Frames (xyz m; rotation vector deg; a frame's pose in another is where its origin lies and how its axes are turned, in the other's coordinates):
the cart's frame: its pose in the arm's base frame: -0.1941 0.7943 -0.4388 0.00 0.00 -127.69
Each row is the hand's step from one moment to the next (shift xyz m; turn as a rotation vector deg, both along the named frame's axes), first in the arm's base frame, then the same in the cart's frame.
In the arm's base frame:
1: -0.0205 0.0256 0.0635 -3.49 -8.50 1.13
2: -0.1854 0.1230 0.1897 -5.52 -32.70 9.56
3: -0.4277 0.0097 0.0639 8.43 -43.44 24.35
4: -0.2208 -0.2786 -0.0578 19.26 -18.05 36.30
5: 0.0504 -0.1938 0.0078 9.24 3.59 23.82
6: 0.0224 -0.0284 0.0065 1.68 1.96 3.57
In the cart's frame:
1: -0.0077 -0.0319 0.0635 8.86 2.44 1.13
2: 0.0160 -0.2219 0.1897 29.25 15.62 9.56
3: 0.2538 -0.3444 0.0639 29.22 33.23 24.35
4: 0.3555 -0.0044 -0.0578 2.51 26.28 36.30
5: 0.1225 0.1584 0.0078 -8.49 5.12 23.82
6: 0.0088 0.0351 0.0065 -2.58 0.13 3.57

